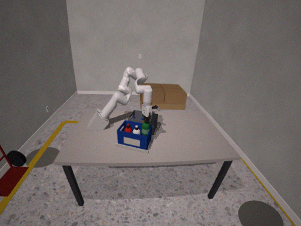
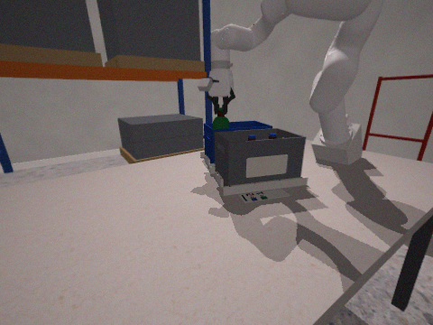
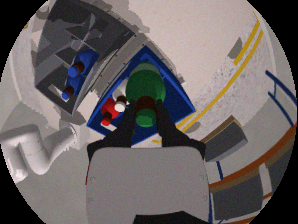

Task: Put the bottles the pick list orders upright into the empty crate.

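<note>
Now: the green-label bottle 7 cm below my hand. The rest, counted from my hand: blue crate 17 cm below, 10 cm behind; then red-capped bottle 16 cm below, 16 cm behind, 7 cm to the left; then white-capped bottle 16 cm below, 8 cm behind, 4 cm to the left.
</note>
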